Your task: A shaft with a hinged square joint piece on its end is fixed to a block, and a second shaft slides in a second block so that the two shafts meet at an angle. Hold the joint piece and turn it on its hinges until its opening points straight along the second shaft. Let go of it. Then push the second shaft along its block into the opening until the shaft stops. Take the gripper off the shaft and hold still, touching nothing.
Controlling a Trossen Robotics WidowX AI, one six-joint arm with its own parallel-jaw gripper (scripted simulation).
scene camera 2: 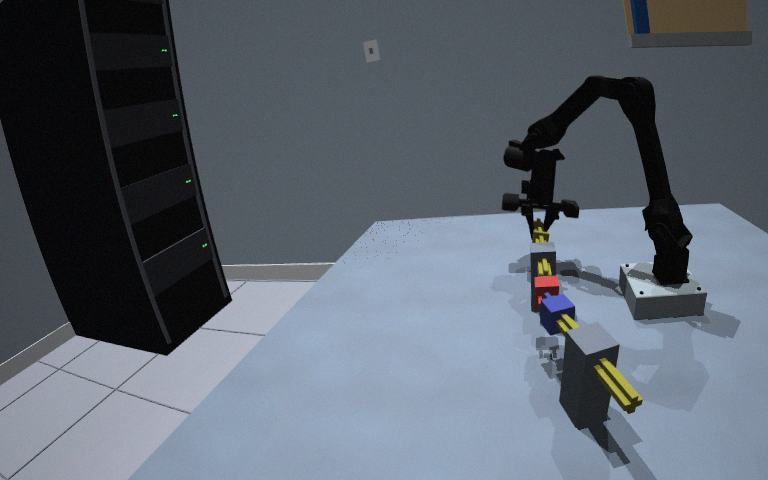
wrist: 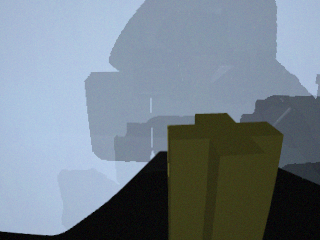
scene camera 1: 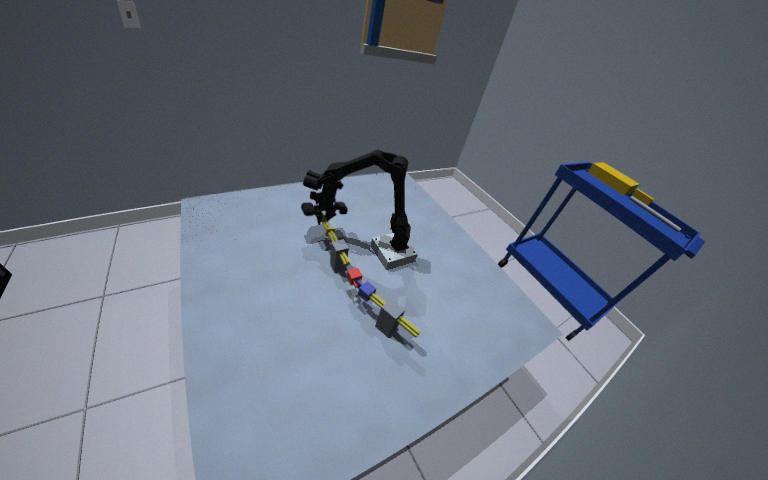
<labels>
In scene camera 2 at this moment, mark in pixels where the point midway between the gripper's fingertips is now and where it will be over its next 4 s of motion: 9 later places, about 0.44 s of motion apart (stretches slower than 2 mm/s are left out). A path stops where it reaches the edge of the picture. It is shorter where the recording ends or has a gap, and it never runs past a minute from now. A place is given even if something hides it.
My gripper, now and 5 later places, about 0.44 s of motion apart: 536,239; 537,241; 539,244; 539,247; 540,250; 540,251
</labels>
